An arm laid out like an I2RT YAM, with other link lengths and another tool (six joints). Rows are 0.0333 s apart.
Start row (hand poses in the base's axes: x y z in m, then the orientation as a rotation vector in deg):
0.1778, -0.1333, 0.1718, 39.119, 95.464, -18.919
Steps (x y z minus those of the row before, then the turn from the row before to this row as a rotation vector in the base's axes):
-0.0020, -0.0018, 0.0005, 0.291, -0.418, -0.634
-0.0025, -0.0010, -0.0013, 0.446, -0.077, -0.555
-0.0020, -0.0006, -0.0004, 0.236, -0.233, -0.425
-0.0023, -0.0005, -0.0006, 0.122, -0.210, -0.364
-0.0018, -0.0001, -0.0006, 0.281, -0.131, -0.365
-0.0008, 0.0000, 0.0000, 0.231, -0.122, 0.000
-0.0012, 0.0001, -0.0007, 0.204, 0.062, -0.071
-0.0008, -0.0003, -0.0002, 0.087, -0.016, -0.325
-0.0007, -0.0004, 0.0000, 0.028, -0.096, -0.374
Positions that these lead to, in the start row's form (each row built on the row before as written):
0.1758, -0.1351, 0.1723, 39.902, 94.957, -18.971
0.1733, -0.1361, 0.1710, 40.711, 94.836, -18.976
0.1713, -0.1367, 0.1706, 41.262, 94.548, -18.994
0.1690, -0.1372, 0.1700, 41.674, 94.269, -19.070
0.1672, -0.1373, 0.1694, 42.201, 94.106, -19.051
0.1664, -0.1373, 0.1694, 42.382, 94.054, -18.815
0.1652, -0.1372, 0.1687, 42.592, 94.145, -18.728
0.1644, -0.1375, 0.1685, 42.932, 94.048, -18.883
0.1637, -0.1379, 0.1685, 43.273, 93.843, -19.086

